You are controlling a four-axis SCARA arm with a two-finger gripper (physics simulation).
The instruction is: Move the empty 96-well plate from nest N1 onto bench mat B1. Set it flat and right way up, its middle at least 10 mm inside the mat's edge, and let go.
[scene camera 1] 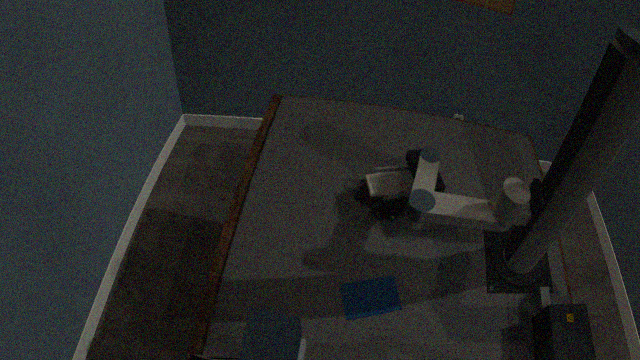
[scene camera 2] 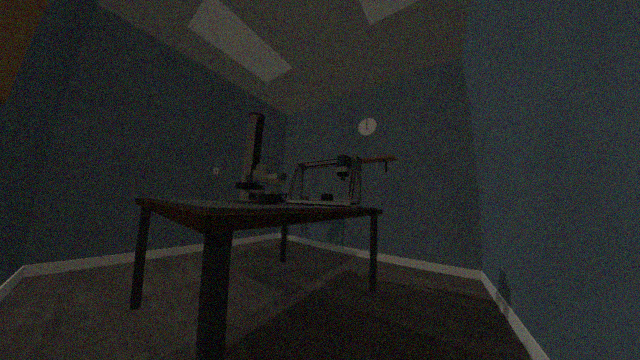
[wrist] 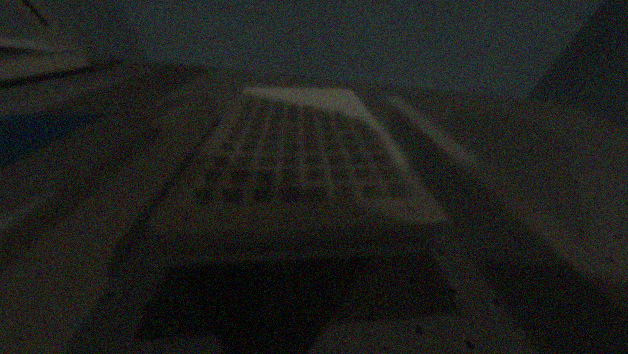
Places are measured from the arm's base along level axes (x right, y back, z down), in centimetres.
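Pixels of known places: gripper, between the fingertips: (scene camera 1: 379,183) (scene camera 2: 269,192) (wrist: 300,111); arm's base, origin of its link: (scene camera 1: 517,259).
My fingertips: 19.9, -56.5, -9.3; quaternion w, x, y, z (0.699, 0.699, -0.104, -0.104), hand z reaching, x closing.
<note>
For each thing: its middle in the pictures, then the offset to it from my fingertips, as dx, dy, dz. "*": a spot on its surface instead. Level surfaces: height alone.
- pale 96-well plate, middle of its body: (wrist: 301,135) (scene camera 1: 386,183) +0.7, +2.3, +0.4
- bright blue mat, height of its surface: dz +7.8
- dark box, a spot on its surface: (scene camera 1: 565,332) * -54.9, +65.7, -3.5
- dull blue-grey object, a spot on its surface: (scene camera 1: 272,335) * -70.7, -16.9, -40.8
- table, height of its surface: dz +9.1
The pale 96-well plate (scene camera 1: 390,184) (wrist: 300,160) is flat and right way up, with its wells facing up in the wrist view. My gripper (scene camera 1: 384,183) (wrist: 300,111) is shut on the plate, a pale finger showing along one long side. Dark shapes lie below and beside the plate in scene camera 1; I cannot tell nest from shadow there, nor how high the plate is. A bright blue mat (scene camera 1: 371,298) (wrist: 35,132), apparently B1, lies on the table apart from the plate; its label is unreadable. In scene camera 2 the plate is too dark to make out.
The arm's column (scene camera 1: 575,155) (scene camera 2: 254,145) stands at the right of the table in scene camera 1. A dark box (scene camera 1: 565,332) with a yellow mark stands near its base. A dull blue-grey object (scene camera 1: 272,335) lies left of the blue mat. A gantry frame (scene camera 2: 320,163) stands on the table (scene camera 2: 175,206).
</note>
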